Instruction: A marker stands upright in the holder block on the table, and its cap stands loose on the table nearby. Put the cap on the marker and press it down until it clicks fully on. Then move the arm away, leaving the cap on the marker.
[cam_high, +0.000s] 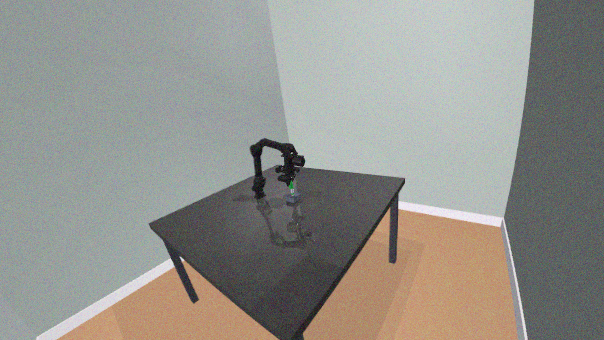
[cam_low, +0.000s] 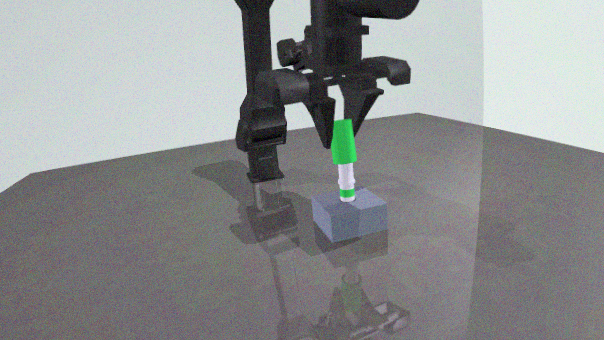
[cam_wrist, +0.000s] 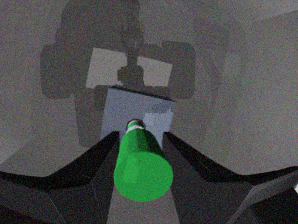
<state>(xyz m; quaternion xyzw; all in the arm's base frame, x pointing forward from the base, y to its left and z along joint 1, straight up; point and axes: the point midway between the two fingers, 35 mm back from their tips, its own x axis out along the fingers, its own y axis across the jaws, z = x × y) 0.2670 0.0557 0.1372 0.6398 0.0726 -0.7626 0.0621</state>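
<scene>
Now: gripper tip 1 cm below the green cap and 1 cm short of it. Round my gripper tip: grey-blue holder block (9 cm below, 2 cm ahead).
</scene>
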